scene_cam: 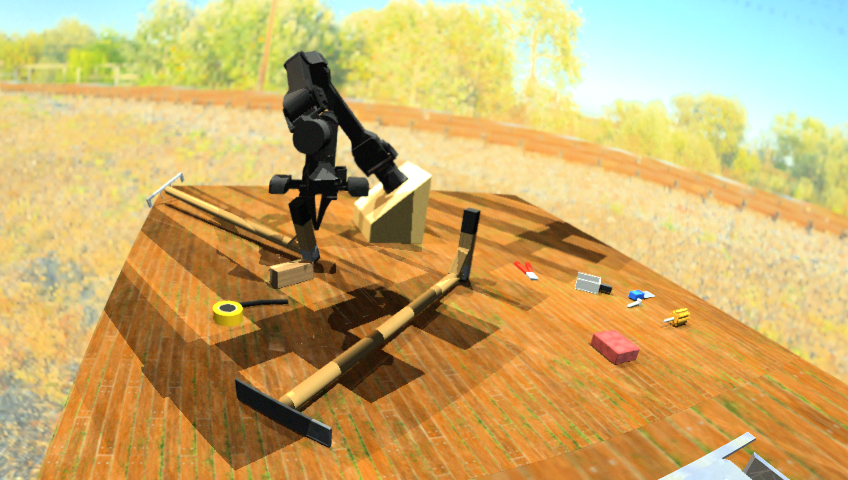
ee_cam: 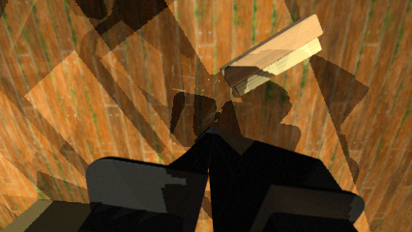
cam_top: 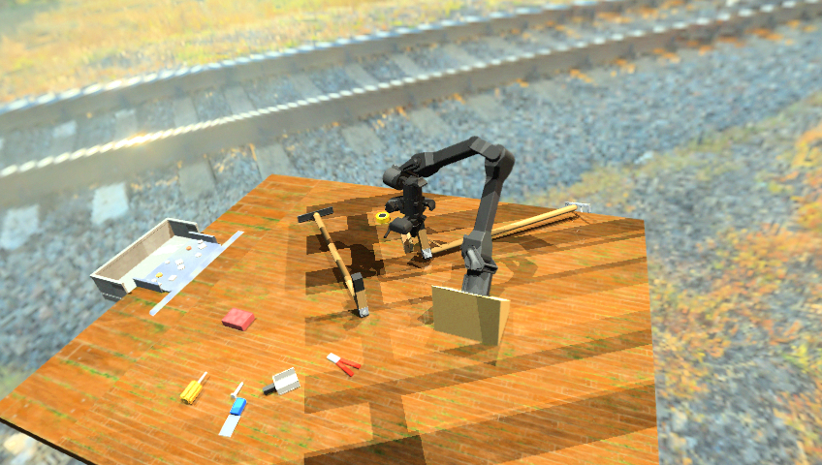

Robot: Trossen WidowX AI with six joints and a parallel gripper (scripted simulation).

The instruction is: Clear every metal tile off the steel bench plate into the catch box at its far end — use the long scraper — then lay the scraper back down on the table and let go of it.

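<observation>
Right now the long scraper is 24 cm ahead of my gripper tip, 10 cm to the left of it and 2 cm below it. Round my gripper tip: long pole tool (23 cm behind, 21 cm to the right, 1 cm below); wooden block (6 cm below, 5 cm to the right, 5 cm ahead); yellow tape roll (21 cm ahead, 16 cm to the right, 7 cm below).
</observation>
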